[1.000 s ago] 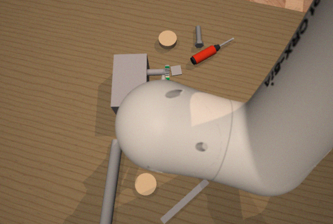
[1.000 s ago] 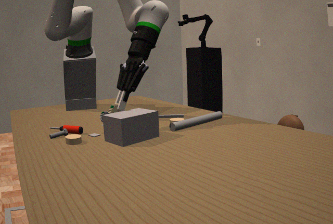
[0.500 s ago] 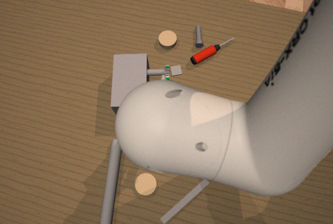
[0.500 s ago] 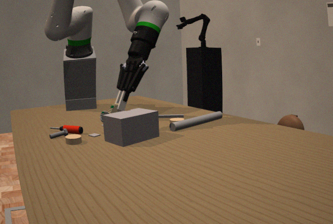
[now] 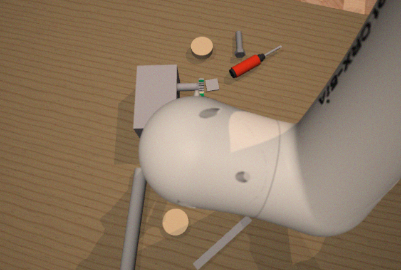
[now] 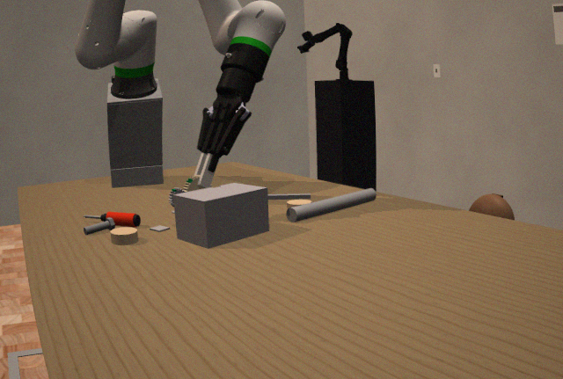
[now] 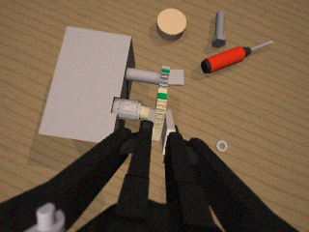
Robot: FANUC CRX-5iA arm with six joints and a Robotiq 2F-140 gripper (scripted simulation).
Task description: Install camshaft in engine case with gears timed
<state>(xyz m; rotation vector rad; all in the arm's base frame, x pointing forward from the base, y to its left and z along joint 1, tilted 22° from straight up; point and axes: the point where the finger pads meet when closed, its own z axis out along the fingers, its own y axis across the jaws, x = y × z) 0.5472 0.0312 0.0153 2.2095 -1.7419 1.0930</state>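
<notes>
The small crank gear lies 20 mm ahead of my hand, 70 mm to the right of it and 40 mm below it. Also, from my hand: small grey plate (10 mm ahead, 110 mm to the right, 100 mm below); then wooden disc (10 mm behind, 220 mm to the left, 100 mm below); then grey bolt (30 mm behind, 230 mm to the right, 90 mm below).
</notes>
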